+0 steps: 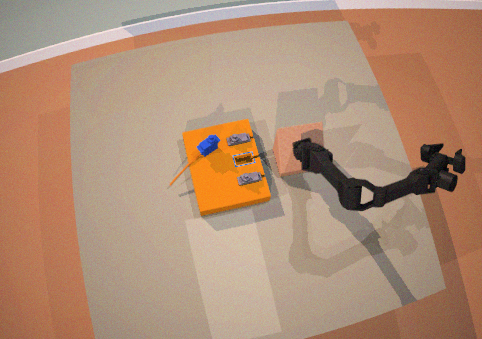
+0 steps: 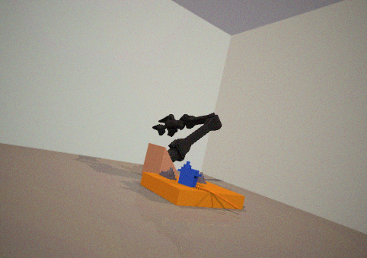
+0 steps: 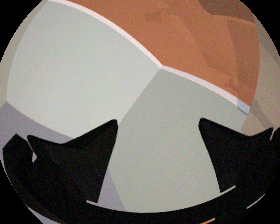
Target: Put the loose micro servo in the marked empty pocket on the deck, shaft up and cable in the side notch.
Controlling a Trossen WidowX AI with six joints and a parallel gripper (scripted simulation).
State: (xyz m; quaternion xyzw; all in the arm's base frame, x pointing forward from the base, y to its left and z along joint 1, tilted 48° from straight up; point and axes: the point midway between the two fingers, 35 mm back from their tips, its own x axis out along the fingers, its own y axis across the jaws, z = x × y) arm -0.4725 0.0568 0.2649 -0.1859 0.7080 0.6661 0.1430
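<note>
Now: gripper tip 790 mm short of the orange deck, 260 mm to the left of it and 240 mm above it.
</note>
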